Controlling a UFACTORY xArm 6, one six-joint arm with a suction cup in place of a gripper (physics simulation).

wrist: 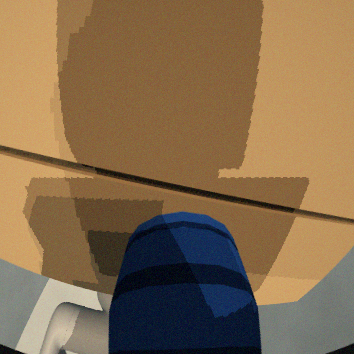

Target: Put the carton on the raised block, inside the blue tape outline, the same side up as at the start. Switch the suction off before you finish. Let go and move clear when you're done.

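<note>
The carton (305, 100) is tan-brown and fills most of the wrist view, with a thin dark seam running across it, sloping down to the right. My gripper, a dark blue suction cup (183, 240), is at the lower middle, with its tip against the carton's face just below the seam. It is shut on the carton. Broad shadows of the arm fall across the face. The carton's far part runs out of view. The raised block and the blue tape outline do not show in this view.
A grey surface (310, 327) shows beyond the carton's curved-looking lower edge on both sides. At the lower left are a pale strip (36, 315) and a rounded, light grey-beige arm part (87, 325). Dark areas show at the bottom corners.
</note>
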